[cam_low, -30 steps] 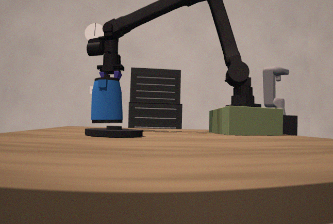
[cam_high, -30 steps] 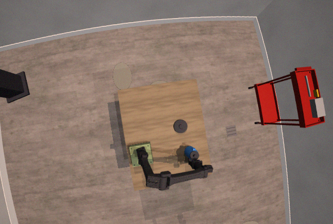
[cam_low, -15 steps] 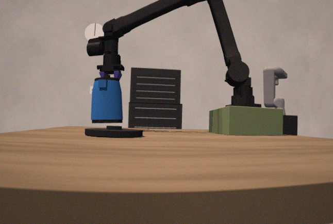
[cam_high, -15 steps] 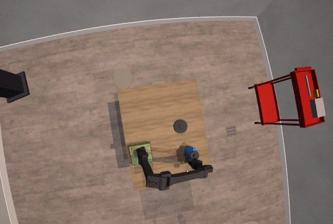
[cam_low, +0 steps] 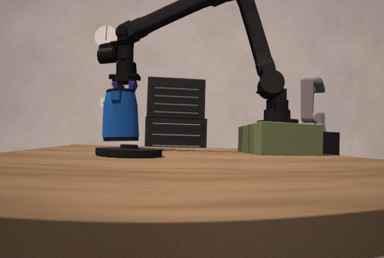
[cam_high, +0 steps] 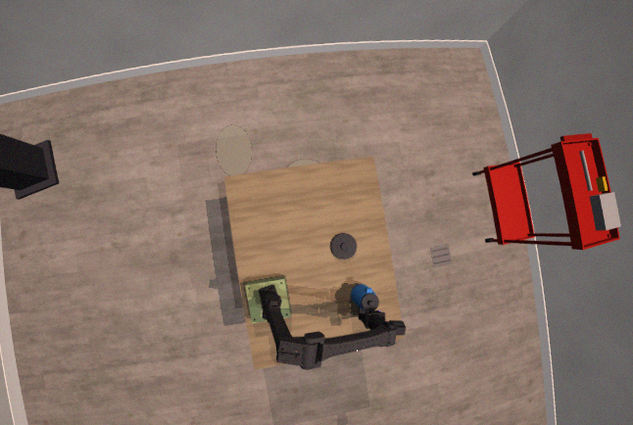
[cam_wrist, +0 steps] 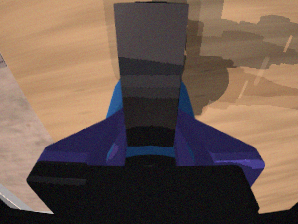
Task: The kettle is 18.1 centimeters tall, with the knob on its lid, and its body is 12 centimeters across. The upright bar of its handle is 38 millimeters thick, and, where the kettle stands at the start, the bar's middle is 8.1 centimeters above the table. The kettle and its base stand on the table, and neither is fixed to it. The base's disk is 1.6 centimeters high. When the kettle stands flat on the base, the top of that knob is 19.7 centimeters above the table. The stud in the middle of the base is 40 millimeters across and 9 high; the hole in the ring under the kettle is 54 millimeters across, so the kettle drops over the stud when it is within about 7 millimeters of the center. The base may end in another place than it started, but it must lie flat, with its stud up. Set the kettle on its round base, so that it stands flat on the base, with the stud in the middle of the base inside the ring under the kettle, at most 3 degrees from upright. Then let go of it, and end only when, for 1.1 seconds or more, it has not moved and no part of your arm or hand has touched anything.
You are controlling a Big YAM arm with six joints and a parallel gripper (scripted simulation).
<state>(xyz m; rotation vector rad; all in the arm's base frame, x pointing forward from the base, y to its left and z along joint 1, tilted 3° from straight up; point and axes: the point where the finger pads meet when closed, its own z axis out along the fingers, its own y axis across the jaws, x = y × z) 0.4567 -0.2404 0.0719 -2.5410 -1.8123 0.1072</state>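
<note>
Now: hand 10 mm short of the blue kettle, 30 mm to the right of it and 50 mm above it. From my hand the other things lie so: round black base: 20 mm ahead, 350 mm to the left, 150 mm below.
</note>
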